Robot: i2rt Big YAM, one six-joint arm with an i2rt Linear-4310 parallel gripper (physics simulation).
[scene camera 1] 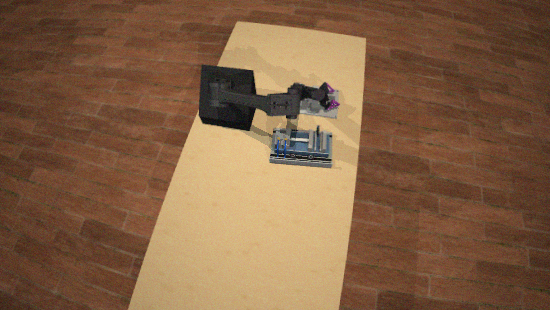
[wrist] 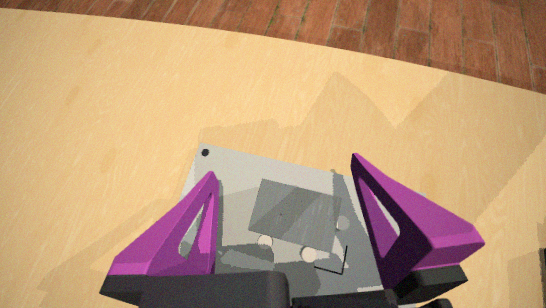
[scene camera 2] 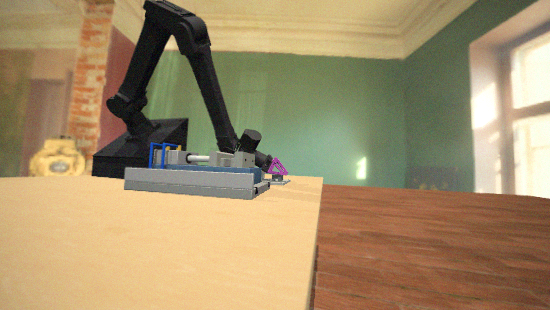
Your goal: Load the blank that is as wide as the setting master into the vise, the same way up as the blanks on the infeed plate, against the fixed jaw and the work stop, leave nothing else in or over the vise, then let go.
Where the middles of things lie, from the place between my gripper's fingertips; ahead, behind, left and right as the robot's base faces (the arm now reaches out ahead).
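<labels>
Measured from my hand, the darker block (wrist: pixel 309 218) sits 2 cm below, 3 cm behind and 2 cm to the right. The infeed plate (wrist: pixel 239 174) is 3 cm below my hand, 11 cm behind it and 2 cm to the right of it. Going by their middles, the darker block is the nearest to my hand of the things named here.
</labels>
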